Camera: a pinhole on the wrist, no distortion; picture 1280 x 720 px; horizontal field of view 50.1 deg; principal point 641.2 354.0 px. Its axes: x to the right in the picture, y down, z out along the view. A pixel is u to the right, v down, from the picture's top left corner.
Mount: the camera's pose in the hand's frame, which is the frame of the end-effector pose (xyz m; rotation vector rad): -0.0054 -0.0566 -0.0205 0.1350 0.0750 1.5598
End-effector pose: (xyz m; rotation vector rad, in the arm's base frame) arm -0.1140 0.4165 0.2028 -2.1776 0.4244 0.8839
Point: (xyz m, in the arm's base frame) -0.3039 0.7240 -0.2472
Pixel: 1129.6 106.0
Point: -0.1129 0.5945 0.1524
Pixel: 403.8 253.5
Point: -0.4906 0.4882 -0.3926
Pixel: outside the picture
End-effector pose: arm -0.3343 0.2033 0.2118 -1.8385 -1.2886 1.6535
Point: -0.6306 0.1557 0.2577
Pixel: 374.0 685.5
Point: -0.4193 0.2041 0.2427
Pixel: 692.1 605.8
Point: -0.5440 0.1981 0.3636
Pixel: outside the picture
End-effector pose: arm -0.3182 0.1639 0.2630 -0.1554 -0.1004 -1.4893
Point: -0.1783 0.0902 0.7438
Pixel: 1165.7 79.6
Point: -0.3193 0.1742 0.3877
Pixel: 1180.9 395.8
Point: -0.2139 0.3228 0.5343
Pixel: outside the picture
